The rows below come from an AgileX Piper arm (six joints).
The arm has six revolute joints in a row. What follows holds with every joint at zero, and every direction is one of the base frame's. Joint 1 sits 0.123 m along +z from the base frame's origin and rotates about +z. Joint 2 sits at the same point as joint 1 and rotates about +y. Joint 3 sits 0.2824 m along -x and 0.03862 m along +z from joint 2 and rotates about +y. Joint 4 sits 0.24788 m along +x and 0.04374 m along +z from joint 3 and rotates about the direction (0.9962, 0, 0.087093). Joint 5 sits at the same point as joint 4 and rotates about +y. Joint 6 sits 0.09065 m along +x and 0.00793 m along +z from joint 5 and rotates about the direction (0.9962, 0, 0.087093). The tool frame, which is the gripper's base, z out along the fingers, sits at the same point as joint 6; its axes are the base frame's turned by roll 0, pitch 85.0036 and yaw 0 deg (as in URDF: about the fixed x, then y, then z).
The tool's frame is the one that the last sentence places.
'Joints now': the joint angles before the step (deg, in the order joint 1, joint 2, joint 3, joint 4, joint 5, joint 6). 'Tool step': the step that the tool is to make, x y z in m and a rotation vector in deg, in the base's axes. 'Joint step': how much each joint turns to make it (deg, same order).
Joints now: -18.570, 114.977, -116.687, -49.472, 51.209, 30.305
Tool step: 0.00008, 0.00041, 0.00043, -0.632, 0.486, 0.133
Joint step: 0.112, -0.001, 0.002, -0.531, 0.084, -0.344
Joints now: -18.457, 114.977, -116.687, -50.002, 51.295, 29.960
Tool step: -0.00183, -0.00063, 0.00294, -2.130, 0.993, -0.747
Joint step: 0.166, -0.120, -0.029, -2.479, 0.755, 0.086
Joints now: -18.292, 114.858, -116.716, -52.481, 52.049, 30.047
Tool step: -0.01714, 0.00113, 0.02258, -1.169, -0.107, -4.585
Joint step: 0.156, -1.954, -1.768, -1.845, 5.570, 0.105
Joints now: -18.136, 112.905, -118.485, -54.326, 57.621, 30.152
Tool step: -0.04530, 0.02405, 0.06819, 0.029, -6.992, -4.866
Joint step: 2.058, -6.628, -5.413, 0.086, 8.991, -0.139
